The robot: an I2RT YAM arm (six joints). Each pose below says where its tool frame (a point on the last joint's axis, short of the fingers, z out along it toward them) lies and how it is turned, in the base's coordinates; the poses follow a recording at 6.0 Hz.
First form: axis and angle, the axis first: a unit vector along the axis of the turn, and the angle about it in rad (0 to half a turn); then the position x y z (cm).
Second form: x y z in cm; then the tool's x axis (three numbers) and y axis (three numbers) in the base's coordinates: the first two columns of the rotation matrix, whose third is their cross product. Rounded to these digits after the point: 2 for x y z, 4 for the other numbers.
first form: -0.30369, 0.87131, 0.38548, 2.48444, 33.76, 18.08, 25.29
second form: 33.76, 18.08, 25.29, -0.6265, -0.2386, -0.7420, -0.7096, 0.5685, 0.4163
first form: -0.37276, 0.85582, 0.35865, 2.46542, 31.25, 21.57, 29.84
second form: 31.25, 21.57, 29.84, -0.5326, -0.3434, -0.7735, -0.7923, 0.5237, 0.3131
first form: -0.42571, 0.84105, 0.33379, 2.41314, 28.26, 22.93, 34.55
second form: 28.26, 22.93, 34.55, -0.4297, -0.4030, -0.8080, -0.8474, 0.4890, 0.2068
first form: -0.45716, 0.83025, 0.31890, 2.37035, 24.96, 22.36, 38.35
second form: 24.96, 22.36, 38.35, -0.3582, -0.4294, -0.8290, -0.8740, 0.4665, 0.1360
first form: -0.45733, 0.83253, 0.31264, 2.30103, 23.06, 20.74, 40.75
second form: 23.06, 20.74, 40.75, -0.3184, -0.4018, -0.8586, -0.8676, 0.4884, 0.0932
